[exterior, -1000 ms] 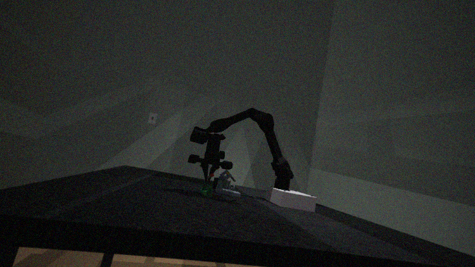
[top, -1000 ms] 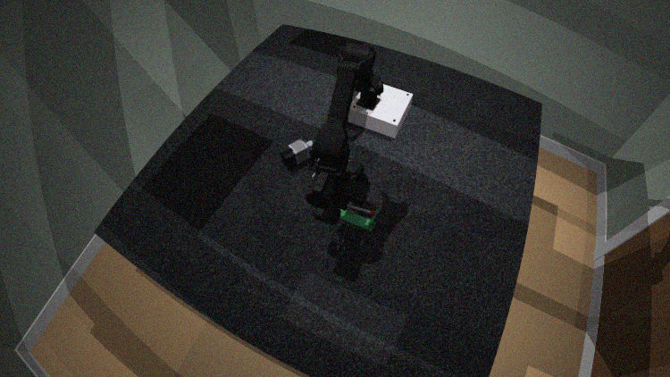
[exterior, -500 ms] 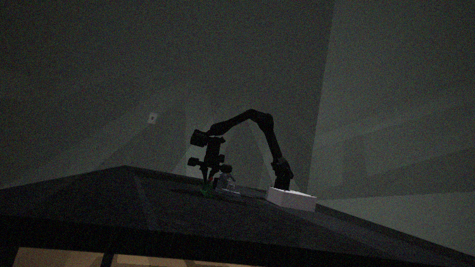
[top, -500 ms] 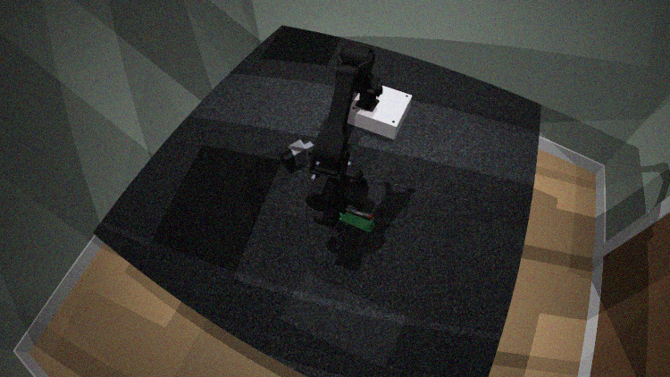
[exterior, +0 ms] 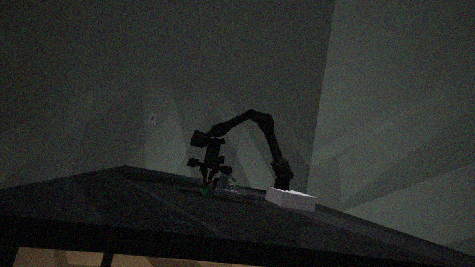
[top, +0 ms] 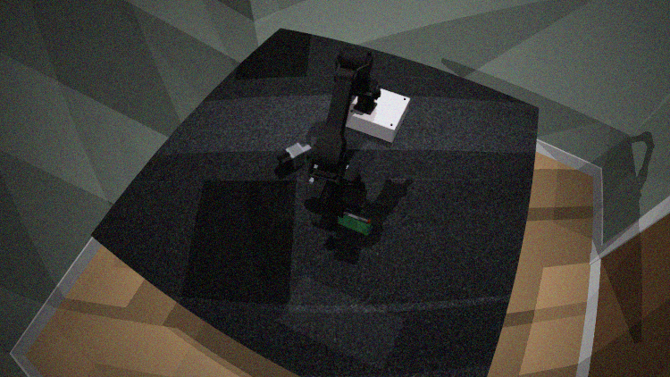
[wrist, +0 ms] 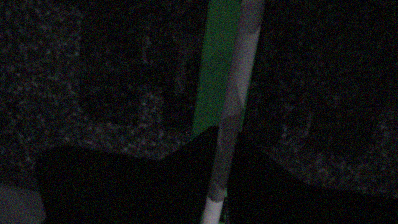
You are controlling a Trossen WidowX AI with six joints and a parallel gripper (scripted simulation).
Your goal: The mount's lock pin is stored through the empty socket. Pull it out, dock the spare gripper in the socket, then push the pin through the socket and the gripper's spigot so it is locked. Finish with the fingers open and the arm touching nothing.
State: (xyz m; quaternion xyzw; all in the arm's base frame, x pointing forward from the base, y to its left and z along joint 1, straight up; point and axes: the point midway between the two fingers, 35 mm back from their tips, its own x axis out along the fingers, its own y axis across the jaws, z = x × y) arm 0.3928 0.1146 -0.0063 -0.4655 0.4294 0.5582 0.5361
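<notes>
My gripper tip is now 20 mm to the right of the green pad. The rest, counted from my gripper tip: socket 100 mm behind, 110 mm to the right, 30 mm above; spare gripper 120 mm behind, 230 mm to the right.
</notes>
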